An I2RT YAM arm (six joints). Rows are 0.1 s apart.
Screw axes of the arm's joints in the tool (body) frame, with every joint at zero. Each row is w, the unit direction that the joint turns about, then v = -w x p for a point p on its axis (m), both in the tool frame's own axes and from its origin. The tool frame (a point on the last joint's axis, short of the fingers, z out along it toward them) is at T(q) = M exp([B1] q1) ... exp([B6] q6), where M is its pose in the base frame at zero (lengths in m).
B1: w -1 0 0 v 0 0.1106 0
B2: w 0 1 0 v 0.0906 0 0.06
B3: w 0 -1 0 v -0.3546 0 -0.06
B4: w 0 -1 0 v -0.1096 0 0
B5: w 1 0 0 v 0 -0.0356 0
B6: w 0 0 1 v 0 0 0
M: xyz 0.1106 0 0.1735 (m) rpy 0 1.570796 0 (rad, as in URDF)
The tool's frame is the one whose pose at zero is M.
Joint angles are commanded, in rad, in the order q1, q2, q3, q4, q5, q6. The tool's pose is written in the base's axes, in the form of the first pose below.
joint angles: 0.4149, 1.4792, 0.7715, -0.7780, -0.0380, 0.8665
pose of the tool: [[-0.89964 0.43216 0.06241 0.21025], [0.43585 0.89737 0.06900 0.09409], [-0.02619 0.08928 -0.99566 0.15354], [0 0 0 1]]
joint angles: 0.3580, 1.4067, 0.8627, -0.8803, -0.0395, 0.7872
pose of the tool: [[-0.90585 0.40542 0.12277 0.21825], [0.41684 0.90470 0.08810 0.08315], [-0.07536 0.13098 -0.98852 0.19009], [0 0 0 1]]
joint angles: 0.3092, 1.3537, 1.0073, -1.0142, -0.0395, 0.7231
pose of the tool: [[-0.90488 0.38260 0.18659 0.22516], [0.40505 0.90869 0.10106 0.07340], [-0.13088 0.16702 -0.97723 0.23740], [0 0 0 1]]
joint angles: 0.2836, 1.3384, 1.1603, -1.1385, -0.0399, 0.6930
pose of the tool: [[-0.89964 0.37111 0.23007 0.22858], [0.40270 0.90887 0.10860 0.06810], [-0.16880 0.19035 -0.96710 0.28000], [0 0 0 1]]
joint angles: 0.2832, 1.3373, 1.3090, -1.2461, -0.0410, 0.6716
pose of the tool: [[-0.89975 0.34384 0.26875 0.22765], [0.38566 0.91468 0.12090 0.06777], [-0.20425 0.21243 -0.95559 0.31859], [0 0 0 1]]
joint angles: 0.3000, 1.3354, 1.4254, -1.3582, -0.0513, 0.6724
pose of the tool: [[-0.90635 0.32570 0.26916 0.21889], [0.37076 0.91858 0.13694 0.06962], [-0.20265 0.22391 -0.95331 0.34742], [0 0 0 1]]
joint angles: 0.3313, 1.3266, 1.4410, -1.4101, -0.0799, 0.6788
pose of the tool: [[-0.92477 0.30307 0.23009 0.20944], [0.34375 0.92471 0.16355 0.07505], [-0.16320 0.23034 -0.95933 0.35187], [0 0 0 1]]
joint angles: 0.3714, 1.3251, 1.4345, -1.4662, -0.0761, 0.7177
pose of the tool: [[-0.93383 0.31490 0.16972 0.20031], [0.34003 0.92875 0.14769 0.08092], [-0.11112 0.19563 -0.97436 0.34896], [0 0 0 1]]
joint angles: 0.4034, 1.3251, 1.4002, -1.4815, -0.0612, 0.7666
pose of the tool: [[-0.93171 0.34056 0.12623 0.19553], [0.35516 0.92702 0.12038 0.08582], [-0.07602 0.15699 -0.98467 0.33973], [0 0 0 1]]
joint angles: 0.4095, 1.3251, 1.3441, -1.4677, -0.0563, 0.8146
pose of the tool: [[-0.91849 0.38526 0.08914 0.19454], [0.39310 0.91404 0.10003 0.08662], [-0.04294 0.12692 -0.99098 0.32549], [0 0 0 1]]
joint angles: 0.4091, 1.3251, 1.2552, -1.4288, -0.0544, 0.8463
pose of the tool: [[-0.90661 0.41963 0.04436 0.19398], [0.42191 0.90323 0.07850 0.08621], [-0.00713 0.08988 -0.99593 0.30305], [0 0 0 1]]
